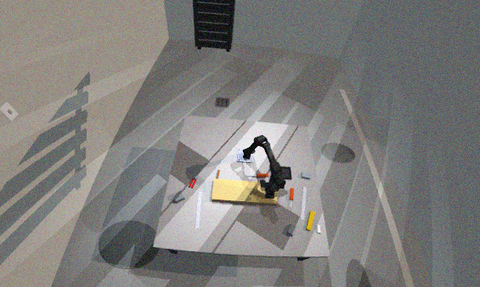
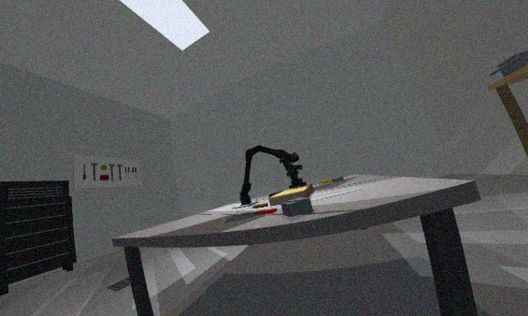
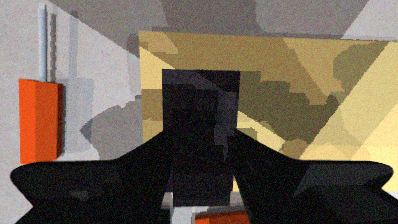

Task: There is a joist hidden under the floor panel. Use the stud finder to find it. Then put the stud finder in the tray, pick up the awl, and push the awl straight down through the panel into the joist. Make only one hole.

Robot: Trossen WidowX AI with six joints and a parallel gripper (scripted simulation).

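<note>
Right now the black tray is 23 cm behind my gripper tip, 8 cm to the left of it and 5 cm below it. From my gripper tip the other things lie so: yellow bar: 37 cm to the left, 15 cm ahead, 6 cm below; awl: 45 cm to the right, 10 cm behind, 6 cm below; black stud finder: 2 cm above, 1 cm ahead.
</note>
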